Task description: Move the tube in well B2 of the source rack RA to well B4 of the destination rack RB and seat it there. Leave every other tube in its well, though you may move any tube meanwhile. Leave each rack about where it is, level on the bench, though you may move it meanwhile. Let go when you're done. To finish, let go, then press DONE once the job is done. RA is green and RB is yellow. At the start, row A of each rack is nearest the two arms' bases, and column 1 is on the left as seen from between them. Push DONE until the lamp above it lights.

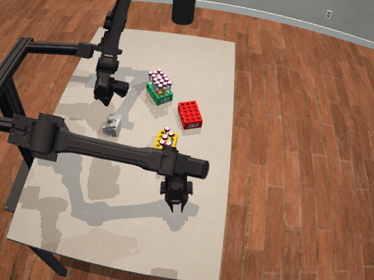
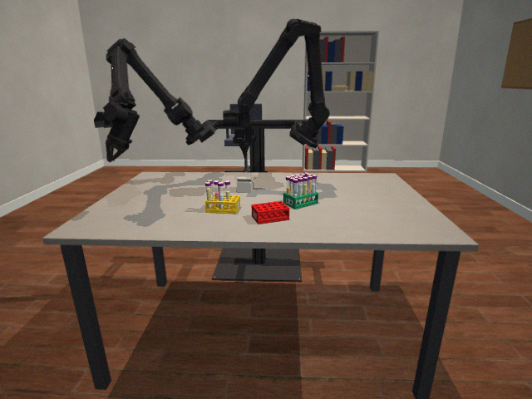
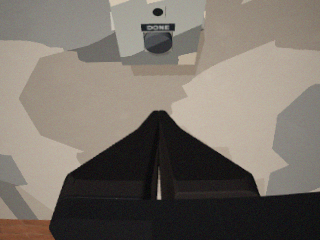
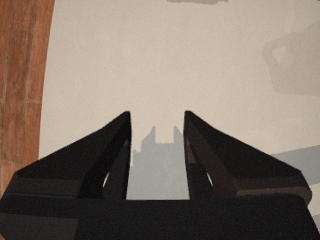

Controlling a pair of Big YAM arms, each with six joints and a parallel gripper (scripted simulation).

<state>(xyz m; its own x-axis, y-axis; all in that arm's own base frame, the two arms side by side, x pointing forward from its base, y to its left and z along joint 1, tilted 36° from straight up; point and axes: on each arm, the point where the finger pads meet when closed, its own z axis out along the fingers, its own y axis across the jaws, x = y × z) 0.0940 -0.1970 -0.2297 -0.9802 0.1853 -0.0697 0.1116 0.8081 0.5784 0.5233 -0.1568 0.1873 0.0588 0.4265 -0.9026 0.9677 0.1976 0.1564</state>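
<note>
Now: left hand 12 cm above the grey button box and 1 cm short of it. The rest, counted from my left hand: red rack: 34 cm ahead, 19 cm to the left, 14 cm below; yellow rack: 28 cm ahead, 14 cm below, 3 cm to the right; green rack: 29 cm to the left, 15 cm ahead, 14 cm below.
</note>
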